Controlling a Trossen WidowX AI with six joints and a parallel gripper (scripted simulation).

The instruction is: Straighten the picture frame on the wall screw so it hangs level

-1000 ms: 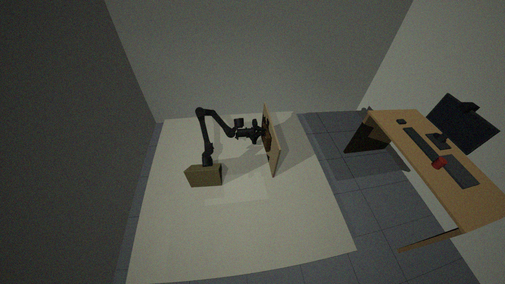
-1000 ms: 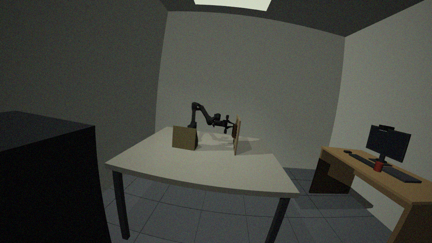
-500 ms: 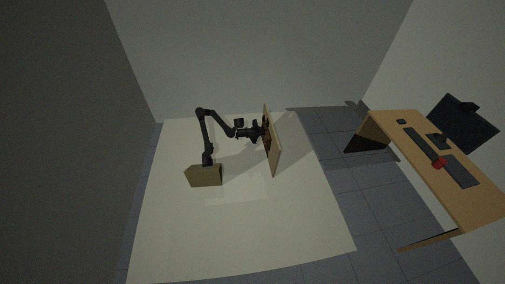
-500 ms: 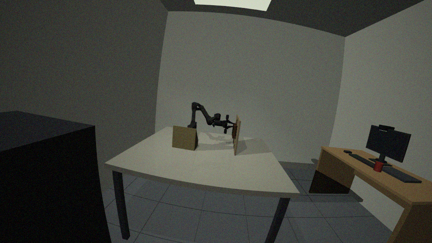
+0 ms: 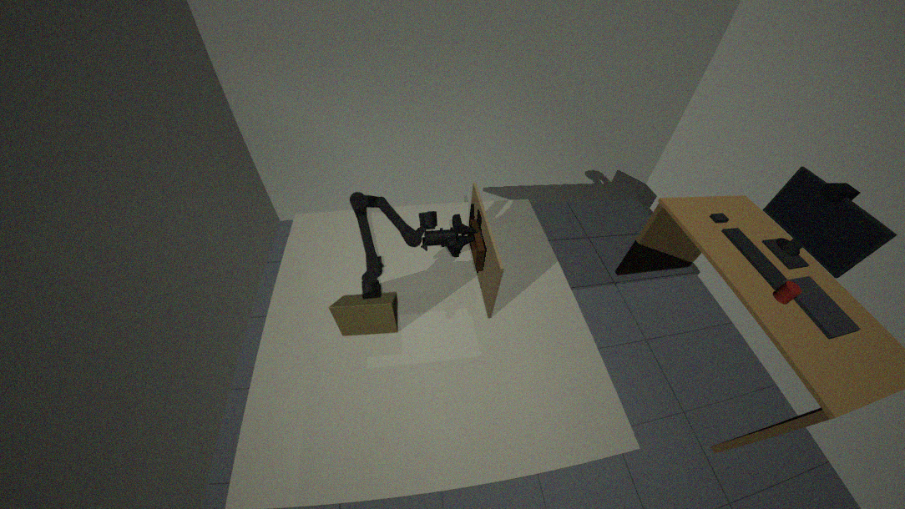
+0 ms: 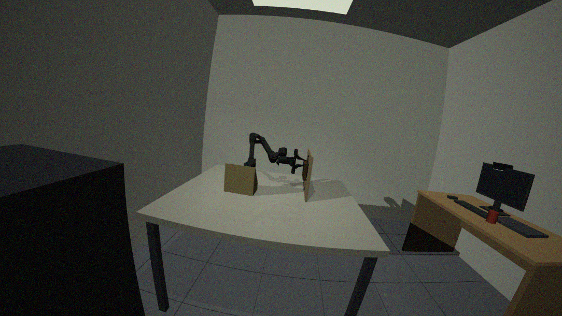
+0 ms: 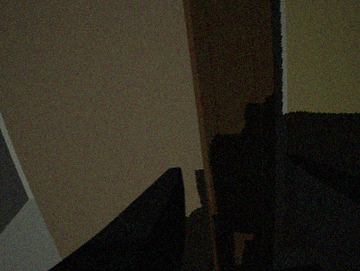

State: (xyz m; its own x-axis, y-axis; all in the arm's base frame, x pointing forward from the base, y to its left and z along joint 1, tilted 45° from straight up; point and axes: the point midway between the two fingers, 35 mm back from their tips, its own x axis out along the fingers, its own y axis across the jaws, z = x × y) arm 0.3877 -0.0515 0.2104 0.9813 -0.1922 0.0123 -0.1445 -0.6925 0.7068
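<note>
Now: gripper tip 1 cm short of the picture frame and 5 cm above it. From my gripper tip the other things lie so: tan wall panel (2 cm ahead, 1 cm to the right, 7 cm below).
</note>
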